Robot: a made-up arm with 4 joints. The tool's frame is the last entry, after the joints. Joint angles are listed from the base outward. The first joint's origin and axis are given. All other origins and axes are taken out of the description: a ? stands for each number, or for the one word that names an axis. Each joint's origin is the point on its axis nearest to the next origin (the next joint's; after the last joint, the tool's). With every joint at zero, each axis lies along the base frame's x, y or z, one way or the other. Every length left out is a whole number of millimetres.
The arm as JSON. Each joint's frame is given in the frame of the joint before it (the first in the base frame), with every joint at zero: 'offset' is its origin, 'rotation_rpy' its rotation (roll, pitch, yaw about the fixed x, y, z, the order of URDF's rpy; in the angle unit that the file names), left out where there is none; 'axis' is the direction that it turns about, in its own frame. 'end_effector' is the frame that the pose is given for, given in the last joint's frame.
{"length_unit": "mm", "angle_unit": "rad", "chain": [
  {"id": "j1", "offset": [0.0, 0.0, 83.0], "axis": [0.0, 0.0, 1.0]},
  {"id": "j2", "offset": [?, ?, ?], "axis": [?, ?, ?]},
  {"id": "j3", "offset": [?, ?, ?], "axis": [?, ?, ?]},
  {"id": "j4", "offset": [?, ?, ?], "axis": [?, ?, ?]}
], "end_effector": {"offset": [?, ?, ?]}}
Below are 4 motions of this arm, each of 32 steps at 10 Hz.
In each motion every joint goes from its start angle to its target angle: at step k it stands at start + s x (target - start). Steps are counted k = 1, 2, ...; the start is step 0. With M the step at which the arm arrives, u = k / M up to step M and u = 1 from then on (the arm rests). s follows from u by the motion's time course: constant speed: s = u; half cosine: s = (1 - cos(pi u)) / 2; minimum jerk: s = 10 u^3 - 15 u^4 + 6 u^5.
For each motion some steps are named. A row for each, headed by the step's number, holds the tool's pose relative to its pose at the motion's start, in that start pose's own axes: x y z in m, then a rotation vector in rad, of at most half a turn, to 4 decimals.
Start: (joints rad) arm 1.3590 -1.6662 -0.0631 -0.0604
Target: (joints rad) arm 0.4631 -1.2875 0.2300 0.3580
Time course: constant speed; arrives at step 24
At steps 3, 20, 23, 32:
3: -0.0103 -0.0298 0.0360 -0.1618 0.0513 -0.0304
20: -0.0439 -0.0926 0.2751 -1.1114 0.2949 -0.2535
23: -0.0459 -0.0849 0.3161 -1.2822 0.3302 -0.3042
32: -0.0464 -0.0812 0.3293 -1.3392 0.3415 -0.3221

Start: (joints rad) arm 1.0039 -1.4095 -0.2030 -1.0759
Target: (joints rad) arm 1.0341 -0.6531 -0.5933 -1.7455
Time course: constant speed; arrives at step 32
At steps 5, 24, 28, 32:
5: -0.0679 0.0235 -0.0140 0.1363 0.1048 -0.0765
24: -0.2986 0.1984 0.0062 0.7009 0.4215 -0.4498
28: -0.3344 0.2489 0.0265 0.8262 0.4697 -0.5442
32: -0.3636 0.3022 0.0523 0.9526 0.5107 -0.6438

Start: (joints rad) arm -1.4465 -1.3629 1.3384 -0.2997
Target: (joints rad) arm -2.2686 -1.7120 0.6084 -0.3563
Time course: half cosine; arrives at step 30
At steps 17, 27, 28, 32:
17: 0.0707 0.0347 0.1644 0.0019 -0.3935 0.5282
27: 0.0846 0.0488 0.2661 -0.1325 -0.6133 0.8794
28: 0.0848 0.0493 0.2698 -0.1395 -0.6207 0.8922
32: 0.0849 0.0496 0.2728 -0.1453 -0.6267 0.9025

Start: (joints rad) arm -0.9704 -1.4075 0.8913 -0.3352
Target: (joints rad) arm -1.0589 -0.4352 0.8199 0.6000
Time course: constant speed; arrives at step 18
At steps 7, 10, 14, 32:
7: -0.0816 -0.1101 0.0874 -0.6738 0.2198 -0.0181
10: -0.1101 -0.1364 0.1348 -0.9575 0.3233 -0.0060
14: -0.1414 -0.1532 0.1982 -1.3283 0.4721 0.0310
32: -0.1663 -0.1532 0.2557 -1.6869 0.6357 0.0958

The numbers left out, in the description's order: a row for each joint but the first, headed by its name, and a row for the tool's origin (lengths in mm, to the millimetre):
j2: xyz -53.0 -360.0 0.0, axis 0.0 1.0 0.0
j3: xyz -5.0 0.0 -313.0, axis 0.0 0.0 -1.0
j4: xyz -43.0 296.0 0.0, axis -1.0 0.0 0.0
tool: xyz 0.0 -136.0 -36.0

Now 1 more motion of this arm.
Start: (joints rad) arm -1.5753 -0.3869 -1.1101 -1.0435
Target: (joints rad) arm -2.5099 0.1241 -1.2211 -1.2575
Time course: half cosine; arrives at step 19
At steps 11, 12, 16, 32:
11: 0.0684 0.2875 -0.1992 0.3560 -0.3399 -0.4455
12: 0.0984 0.3199 -0.2199 0.4033 -0.3965 -0.4876
16: 0.2145 0.4053 -0.2690 0.5470 -0.5873 -0.5937
32: 0.2488 0.4229 -0.2774 0.5825 -0.6394 -0.6147

